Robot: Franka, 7 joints.
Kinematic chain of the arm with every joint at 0, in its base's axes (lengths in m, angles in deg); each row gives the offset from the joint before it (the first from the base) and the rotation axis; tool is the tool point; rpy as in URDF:
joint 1: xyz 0 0 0.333 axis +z
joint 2: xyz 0 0 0 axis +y
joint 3: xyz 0 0 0.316 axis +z
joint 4: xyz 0.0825 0 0 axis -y
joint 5: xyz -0.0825 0 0.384 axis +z
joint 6: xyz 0 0 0 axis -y
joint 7: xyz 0.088 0 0 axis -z
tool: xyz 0 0 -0.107 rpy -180 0 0
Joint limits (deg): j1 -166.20..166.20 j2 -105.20..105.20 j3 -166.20..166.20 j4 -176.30..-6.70 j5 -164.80..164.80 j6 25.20..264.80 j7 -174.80..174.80
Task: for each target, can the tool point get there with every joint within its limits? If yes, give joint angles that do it. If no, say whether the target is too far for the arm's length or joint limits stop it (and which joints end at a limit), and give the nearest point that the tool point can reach.
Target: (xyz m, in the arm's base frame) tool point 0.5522 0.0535 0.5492
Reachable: yes | joints 104.42 -52.89 -81.50 -104.27 26.04 101.52 -3.66
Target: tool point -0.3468 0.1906 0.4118
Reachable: yes | joints -87.94 27.77 -106.44 -157.32 -121.08 70.79 60.77
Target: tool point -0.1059 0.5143 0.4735
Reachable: yes | joints 20.80 64.72 94.29 -137.23 -23.72 210.28 45.90
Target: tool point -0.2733 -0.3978 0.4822
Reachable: yes | joints 121.17 31.35 125.98 -131.38 -66.87 113.45 -86.10
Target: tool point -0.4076 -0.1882 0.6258
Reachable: yes | joints 97.25 7.65 111.04 -88.20 3.24 47.92 -46.28
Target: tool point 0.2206 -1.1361 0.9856
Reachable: no: too far | nearest point 0.1424 -0.7336 0.7544 | short by 0.471 m
